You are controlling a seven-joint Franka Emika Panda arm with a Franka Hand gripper.
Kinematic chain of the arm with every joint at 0, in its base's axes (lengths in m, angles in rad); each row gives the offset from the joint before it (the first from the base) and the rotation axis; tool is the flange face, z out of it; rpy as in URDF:
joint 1: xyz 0 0 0.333 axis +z
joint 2: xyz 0 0 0 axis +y
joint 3: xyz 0 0 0.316 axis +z
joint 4: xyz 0.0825 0 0 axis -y
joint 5: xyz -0.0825 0 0.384 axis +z
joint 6: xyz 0 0 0 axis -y
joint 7: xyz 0.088 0 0 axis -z
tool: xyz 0 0 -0.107 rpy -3.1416 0 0
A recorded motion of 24 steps. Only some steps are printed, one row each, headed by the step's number.
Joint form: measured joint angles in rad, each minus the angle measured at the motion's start. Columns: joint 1, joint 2, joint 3, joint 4, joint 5, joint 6, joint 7.
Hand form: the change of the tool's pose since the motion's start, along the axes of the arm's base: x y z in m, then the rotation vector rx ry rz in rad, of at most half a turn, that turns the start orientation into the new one. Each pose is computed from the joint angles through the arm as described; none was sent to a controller.
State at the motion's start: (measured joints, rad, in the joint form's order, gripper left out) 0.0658 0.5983 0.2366 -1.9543 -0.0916 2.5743 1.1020
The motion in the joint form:
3: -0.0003 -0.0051 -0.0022 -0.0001 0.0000 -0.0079 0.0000
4: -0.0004 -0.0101 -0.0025 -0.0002 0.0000 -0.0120 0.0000
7: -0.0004 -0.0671 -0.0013 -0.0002 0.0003 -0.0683 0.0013
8: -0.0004 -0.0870 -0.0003 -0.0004 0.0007 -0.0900 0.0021
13: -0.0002 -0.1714 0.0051 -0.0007 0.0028 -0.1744 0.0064
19: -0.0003 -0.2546 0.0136 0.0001 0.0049 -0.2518 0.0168
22: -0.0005 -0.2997 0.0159 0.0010 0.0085 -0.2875 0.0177
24: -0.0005 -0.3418 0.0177 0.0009 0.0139 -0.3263 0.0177
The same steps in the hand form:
3: 0.0004 -0.0016 0.0021 -0.0035 0.0024 -0.0015
4: 0.0007 -0.0019 0.0047 -0.0047 0.0013 -0.0015
7: 0.0026 -0.0023 0.0342 -0.0189 -0.0024 0.0018
8: 0.0025 -0.0023 0.0442 -0.0241 -0.0015 0.0029
13: 0.0005 -0.0012 0.0879 -0.0435 -0.0052 0.0061
19: -0.0046 0.0012 0.1317 -0.0599 -0.0151 0.0039
22: -0.0077 0.0013 0.1559 -0.0659 -0.0264 0.0028
24: -0.0124 0.0010 0.1773 -0.0723 -0.0304 0.0014

